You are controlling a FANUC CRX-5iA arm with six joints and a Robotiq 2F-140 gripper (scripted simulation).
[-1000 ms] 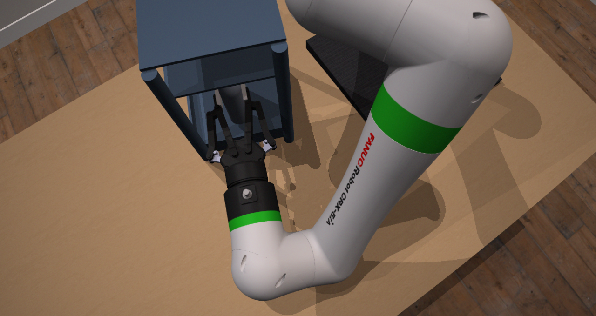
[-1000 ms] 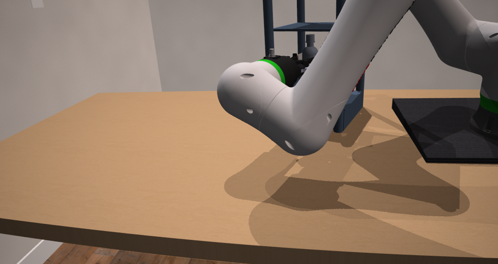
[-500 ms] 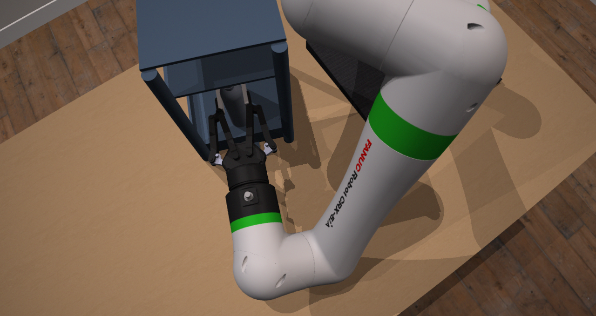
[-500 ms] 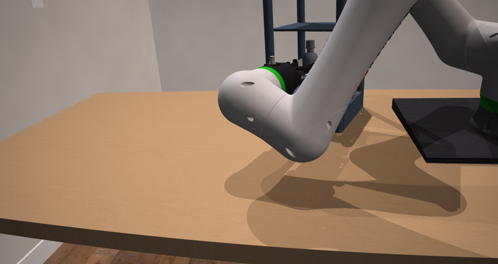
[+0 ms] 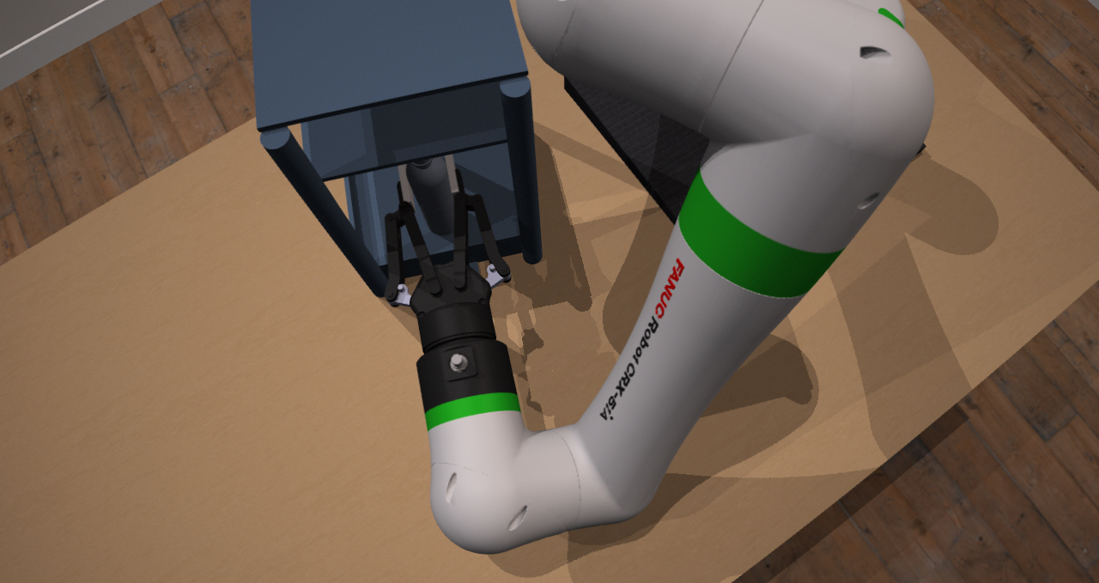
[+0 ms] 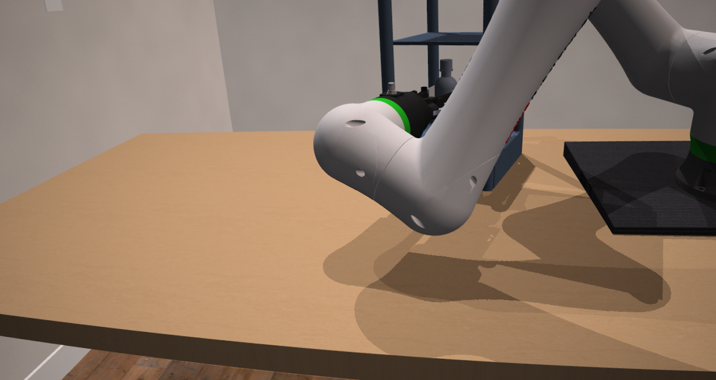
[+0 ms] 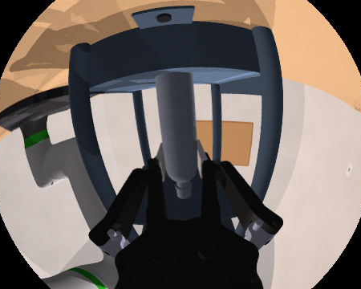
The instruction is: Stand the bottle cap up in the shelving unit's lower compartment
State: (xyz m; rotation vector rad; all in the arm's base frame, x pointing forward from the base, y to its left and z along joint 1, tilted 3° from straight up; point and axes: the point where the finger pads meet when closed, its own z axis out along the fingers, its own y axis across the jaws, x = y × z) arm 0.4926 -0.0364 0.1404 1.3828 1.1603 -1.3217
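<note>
My gripper is now right at the grey bottle. Also, from my hand: shelving unit (6 cm to the right, 2 cm above, 1 cm behind).
</note>
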